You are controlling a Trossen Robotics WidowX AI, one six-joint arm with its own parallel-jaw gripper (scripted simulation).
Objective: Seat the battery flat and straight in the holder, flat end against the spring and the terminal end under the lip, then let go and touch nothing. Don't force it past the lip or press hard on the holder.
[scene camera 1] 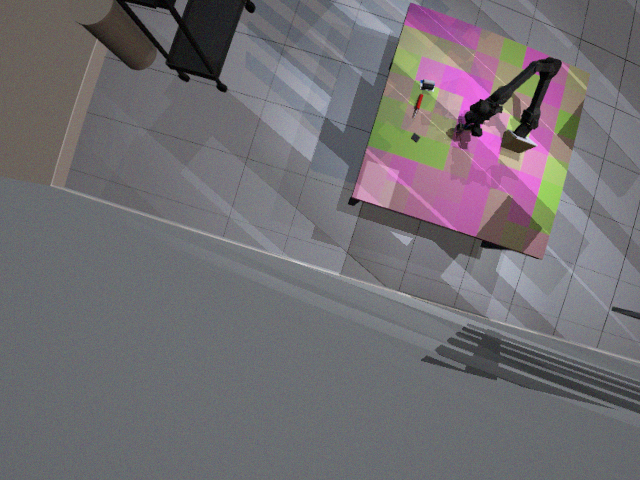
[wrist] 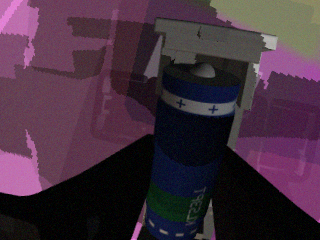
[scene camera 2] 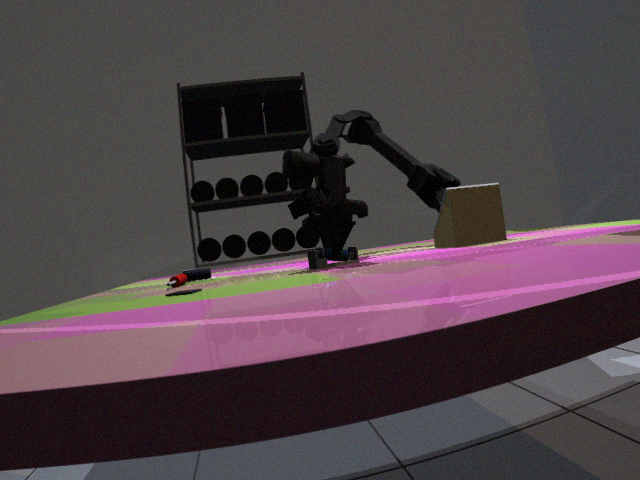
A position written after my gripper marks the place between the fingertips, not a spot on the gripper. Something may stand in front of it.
Note:
In view: my gripper point(scene camera 2: 332, 258).
My gripper shows as well in the wrist view point(wrist: 185, 150).

